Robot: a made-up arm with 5 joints.
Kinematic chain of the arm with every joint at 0, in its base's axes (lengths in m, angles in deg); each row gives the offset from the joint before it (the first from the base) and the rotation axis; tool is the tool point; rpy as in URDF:
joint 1: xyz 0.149 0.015 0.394 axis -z
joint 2: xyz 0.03 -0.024 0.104 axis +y
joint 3: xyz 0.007 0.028 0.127 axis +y
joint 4: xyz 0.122 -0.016 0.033 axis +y
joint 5: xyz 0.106 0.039 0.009 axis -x
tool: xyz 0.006 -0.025 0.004 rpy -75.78 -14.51 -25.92
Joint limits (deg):
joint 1: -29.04..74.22
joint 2: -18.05..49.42
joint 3: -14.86..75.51
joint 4: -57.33..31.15
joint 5: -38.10..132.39
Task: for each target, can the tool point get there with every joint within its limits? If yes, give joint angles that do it. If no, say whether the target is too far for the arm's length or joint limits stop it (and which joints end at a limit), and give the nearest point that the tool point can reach.
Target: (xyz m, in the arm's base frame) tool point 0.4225 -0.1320 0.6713
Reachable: yes | joints 34.51 17.29 -6.69 -16.21 96.62
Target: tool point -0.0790 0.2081 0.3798
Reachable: no: joint limits stop it (at a limit: joint 1, joint 2, joint 3, joint 4, joint 5) | nearest point 0.1227 0.0539 0.3883 | short by 0.254 m
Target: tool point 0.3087 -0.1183 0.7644
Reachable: yes | joints 45.66 -8.05 1.80 -30.22 67.29
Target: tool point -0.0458 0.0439 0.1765
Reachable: no: joint limits stop it (at a limit: joint 1, joint 2, joint 3, joint 5) | nearest point 0.1374 0.0621 0.3700 | short by 0.267 m
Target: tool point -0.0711 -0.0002 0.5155
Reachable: no: joint limits stop it (at a limit: joint 2, joint 3, joint 4, joint 5) | nearest point 0.1328 0.0139 0.4140 | short by 0.228 m
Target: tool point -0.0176 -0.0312 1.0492
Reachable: no: too far | nearest point 0.1694 -0.0455 0.8268 | short by 0.291 m
